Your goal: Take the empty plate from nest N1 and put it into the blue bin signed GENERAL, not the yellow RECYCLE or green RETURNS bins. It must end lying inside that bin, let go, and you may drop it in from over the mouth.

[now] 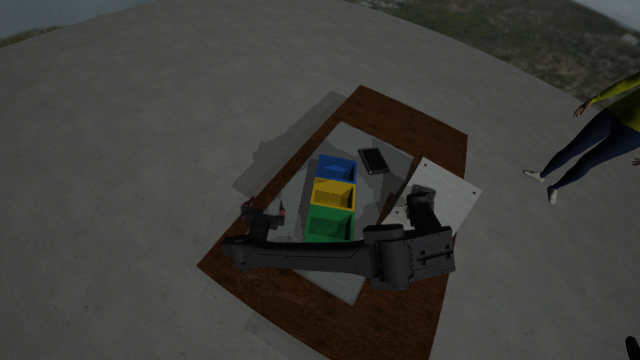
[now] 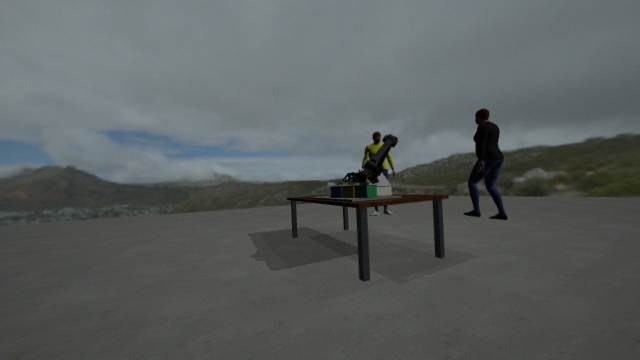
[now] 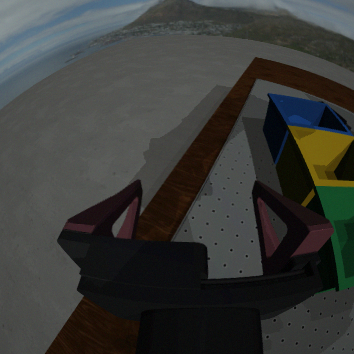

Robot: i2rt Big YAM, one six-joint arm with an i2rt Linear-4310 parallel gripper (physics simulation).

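Pixels of known places: gripper, fingertip midpoint: [image 1: 267,199] [image 2: 346,180] [image 3: 197,185]; arm's base, link origin: [image 1: 420,201] [image 2: 372,178].
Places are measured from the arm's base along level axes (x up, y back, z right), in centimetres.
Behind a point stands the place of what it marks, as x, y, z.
Note:
My gripper [image 1: 266,204] @(-1.7, -52.6, -23.2) [image 3: 197,185] @(-1.7, -52.6, -23.2) is open, with no object between its fingers. It hangs beside the bin row, near the long table edge, at the green bin's end. The blue bin [image 1: 336,169] @(-12.9, -36.2, 10.1) [image 2: 336,191] @(-10.3, -43.2, 2.2) [image 3: 296,107] @(-8.1, -37.6, 9.7) stands at the far end of the row, with a paler patch inside that I cannot make out. The yellow bin [image 1: 332,193] @(-14.0, -33.5, -2.4) [image 3: 317,146] @(-9.0, -34.6, -2.7) is in the middle and the green bin [image 1: 327,223] @(-15.3, -30.4, -16.0) [image 2: 369,191] @(-11.1, -31.7, -26.7) [image 3: 334,199] @(-7.4, -34.8, -16.0) at the near end. A dark flat rectangular object [image 1: 373,160] @(-13.7, -21.1, 25.5) lies near the blue bin; I cannot tell whether it is nest N1 or holds a plate. No plate is clearly visible.
The bins stand on a grey perforated board [image 1: 350,135] @(-15.8, -37.4, 39.6) [image 3: 225,215] @(-15.8, -49.6, -17.3) on the brown wooden table [image 1: 410,120] @(-17.1, -4.8, 78.7) [image 2: 400,201] @(-18.2, -33.5, -57.1) [image 3: 187,170] @(-17.1, -58.9, -9.0). The arm [image 1: 310,256] @(22.9, -30.4, -42.7) [image 2: 378,161] @(10.1, -43.2, -48.2) crosses the board beside the green bin. A pale metal plate [image 1: 457,200] @(5.4, 12.6, 3.1) lies around the arm's base. People stand beyond the table.

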